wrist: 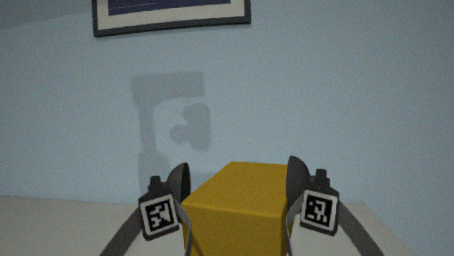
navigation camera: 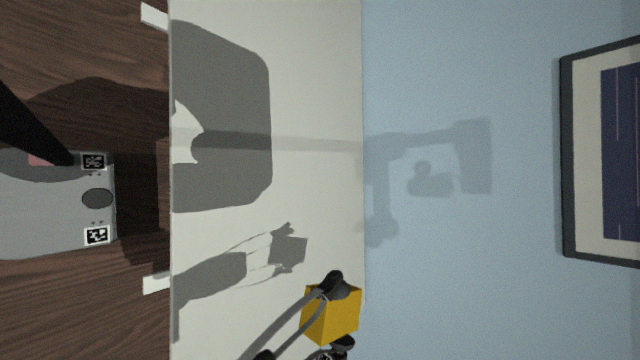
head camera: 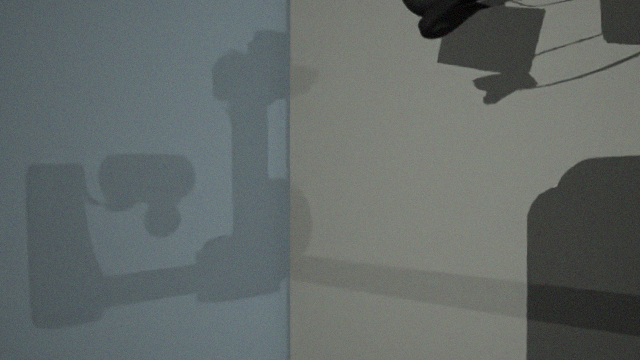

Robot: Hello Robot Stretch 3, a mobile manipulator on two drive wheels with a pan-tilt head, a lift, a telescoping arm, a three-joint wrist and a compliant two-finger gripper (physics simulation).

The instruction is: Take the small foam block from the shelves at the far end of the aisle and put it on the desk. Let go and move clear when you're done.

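Where they show: gripper, between the fingertips: (wrist: pixel 241 179) (navigation camera: pixel 346 308); robot's base, origin of its link: (navigation camera: pixel 96 196).
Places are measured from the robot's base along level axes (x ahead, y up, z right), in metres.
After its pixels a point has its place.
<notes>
The foam block (navigation camera: pixel 340 320) @[x 0.234, y 1.061, z 0.154 m] (wrist: pixel 235 227) @[x 0.200, y 1.051, z 0.142 m] is a yellow cube. My gripper (navigation camera: pixel 339 313) @[x 0.251, y 1.059, z 0.146 m] (wrist: pixel 241 179) @[x 0.251, y 1.059, z 0.146 m] is shut on it, with one dark rubber fingertip against each side. The white desk (head camera: pixel 400 175) @[x 0.568, y 0.720, z -0.001 m] (navigation camera: pixel 315 50) @[x 0.564, y 0.720, z -0.516 m] (wrist: pixel 60 225) @[x 0.707, y 0.720, z -0.450 m] lies below them. The block is held above the desk top, near its wall side; the shadow of block and fingers falls on the desk apart from them. In the head view part of a black fingertip shows at the top edge, and the block itself does not show. The block's underside is hidden.
A blue wall (head camera: pixel 125 125) @[x 0.897, y 1.040, z 0.092 m] (navigation camera: pixel 500 300) @[x 0.891, y 1.206, z 0.373 m] (wrist: pixel 350 100) @[x 0.888, y 1.078, z 0.520 m] stands along the desk's far edge. A framed picture (navigation camera: pixel 567 150) @[x 0.879, y 1.349, z -0.100 m] (wrist: pixel 172 28) @[x 0.885, y 1.337, z -0.068 m] hangs on it. My grey base (navigation camera: pixel 50 215) @[x -0.098, y 0.160, z 0.044 m] is on the dark wood floor (navigation camera: pixel 75 310) @[x -0.066, y 0.001, z 0.432 m] beside the desk, near its white feet (navigation camera: pixel 156 283).
</notes>
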